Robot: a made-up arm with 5 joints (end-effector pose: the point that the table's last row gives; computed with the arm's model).
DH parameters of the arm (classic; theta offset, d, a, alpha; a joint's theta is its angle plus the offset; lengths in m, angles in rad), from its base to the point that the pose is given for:
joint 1: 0 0.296 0 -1.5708
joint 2: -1.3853 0 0.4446 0
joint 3: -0.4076 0 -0.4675 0
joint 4: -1.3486 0 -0.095 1.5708
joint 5: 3.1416 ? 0 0
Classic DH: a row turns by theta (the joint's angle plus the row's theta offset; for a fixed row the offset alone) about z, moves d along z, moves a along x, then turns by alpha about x.
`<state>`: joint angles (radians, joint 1 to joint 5).
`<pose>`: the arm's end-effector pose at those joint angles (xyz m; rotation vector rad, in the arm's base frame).
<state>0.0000 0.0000 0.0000 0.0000 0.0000</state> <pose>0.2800 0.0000 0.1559 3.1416 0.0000 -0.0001</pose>
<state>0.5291 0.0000 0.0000 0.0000 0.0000</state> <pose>0.2417 0.1413 0.1559 3.0323 0.8214 -0.0001</pose>
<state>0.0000 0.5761 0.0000 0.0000 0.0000</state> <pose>0.1585 0.0000 0.0260 3.0121 0.0000 -0.8926</pose>
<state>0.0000 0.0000 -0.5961 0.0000 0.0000</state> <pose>0.5698 0.0000 0.3666 3.0031 0.0000 0.9224</pose>
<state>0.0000 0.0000 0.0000 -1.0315 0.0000</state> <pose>0.3376 0.0000 0.2963 2.7330 0.0000 1.5493</pose>
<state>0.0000 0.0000 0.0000 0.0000 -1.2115</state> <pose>0.2800 0.0000 0.1559 -2.5826 -1.7887 0.0001</pose>
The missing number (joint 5, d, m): 0.121
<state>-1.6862 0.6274 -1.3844 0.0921 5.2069</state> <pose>-0.0991 -0.8546 0.3042 2.3693 -0.7458 0.1616</pose>
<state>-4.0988 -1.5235 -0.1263 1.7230 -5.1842</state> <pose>-0.0574 0.0815 0.4096 2.6276 1.5847 0.0080</pose>
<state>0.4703 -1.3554 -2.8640 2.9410 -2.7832</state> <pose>-0.6388 -0.3247 0.6507 -0.1064 1.9000 0.5694</pose>
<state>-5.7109 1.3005 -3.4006 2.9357 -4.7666</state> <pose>0.6377 0.4108 0.5012 2.1075 -1.0763 -0.5278</pose>
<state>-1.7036 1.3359 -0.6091 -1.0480 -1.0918</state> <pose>-0.0459 -0.3433 -0.1761 2.6931 -0.8505 0.0788</pose>
